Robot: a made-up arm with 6 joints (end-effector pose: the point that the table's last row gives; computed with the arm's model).
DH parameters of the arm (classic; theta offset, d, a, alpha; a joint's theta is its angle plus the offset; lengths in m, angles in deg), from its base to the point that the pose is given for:
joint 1: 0 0.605 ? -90
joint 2: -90 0 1.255 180
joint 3: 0 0 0.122 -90
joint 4: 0 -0.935 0 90
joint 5: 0 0 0 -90
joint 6: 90 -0.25 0 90
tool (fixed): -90 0 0 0
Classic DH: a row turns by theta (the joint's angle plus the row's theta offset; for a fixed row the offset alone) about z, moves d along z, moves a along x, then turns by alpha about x.
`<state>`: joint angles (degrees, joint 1 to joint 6).
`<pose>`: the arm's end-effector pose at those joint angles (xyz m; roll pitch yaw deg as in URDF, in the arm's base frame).
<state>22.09 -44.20 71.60 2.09 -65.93 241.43</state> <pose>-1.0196 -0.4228 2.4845 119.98 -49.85 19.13</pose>
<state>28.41 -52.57 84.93 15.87 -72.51 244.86</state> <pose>-1.3251 -0.7909 2.1294 140.20 -61.57 -4.81</pose>
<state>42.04 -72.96 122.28 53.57 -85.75 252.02</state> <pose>-1.3508 -1.4881 0.7473 -140.60 -33.50 -63.77</pose>
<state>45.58 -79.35 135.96 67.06 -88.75 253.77</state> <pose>-1.1372 -1.4893 0.2733 -125.88 -17.78 -59.21</pose>
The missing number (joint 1, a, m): 0.127
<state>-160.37 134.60 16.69 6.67 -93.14 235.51</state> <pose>-0.4600 -0.1333 -1.0314 -59.14 -30.84 27.39</pose>
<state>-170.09 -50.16 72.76 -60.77 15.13 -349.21</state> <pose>1.5713 0.3323 2.3128 -145.85 -47.82 29.74</pose>
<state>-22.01 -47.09 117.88 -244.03 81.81 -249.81</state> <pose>-1.5235 0.8558 1.6980 -7.44 -27.10 69.61</pose>
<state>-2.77 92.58 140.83 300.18 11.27 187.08</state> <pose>2.0528 -0.1416 1.5266 -114.67 -52.85 -19.02</pose>
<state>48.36 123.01 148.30 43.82 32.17 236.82</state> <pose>1.3417 1.6478 0.6083 60.60 -45.15 79.88</pose>
